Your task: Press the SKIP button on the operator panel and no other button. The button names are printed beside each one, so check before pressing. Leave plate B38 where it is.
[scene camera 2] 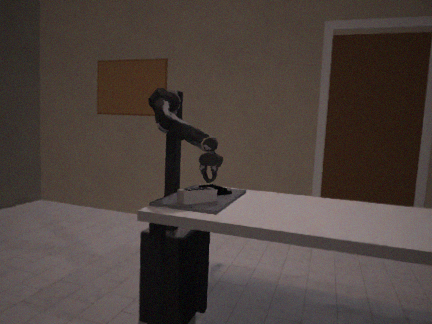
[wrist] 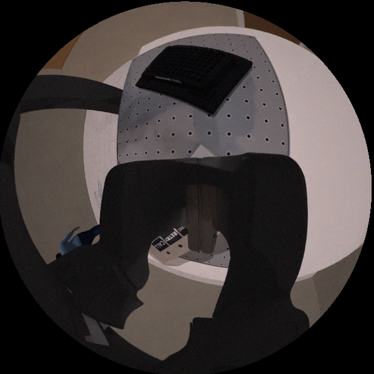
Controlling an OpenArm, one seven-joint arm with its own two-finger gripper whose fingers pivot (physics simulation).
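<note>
My gripper is shut, its two fingers together with nothing between them. In the scene view it hangs above the operator panel, a pale box. In the wrist view the gripper body covers most of the panel; a pale corner pokes out above it. The RETRY label and CALL label show left of the fingers, with another label partly cut off. The SKIP label and button are hidden. A black gridded block lies beyond the panel; its small label is unreadable, so I cannot tell whether it is plate B38.
The panel and black block are on a grey perforated board at the end of the white table. The arm's dark post stands behind the board. A blue-clothed figure shows at the lower left of the wrist view.
</note>
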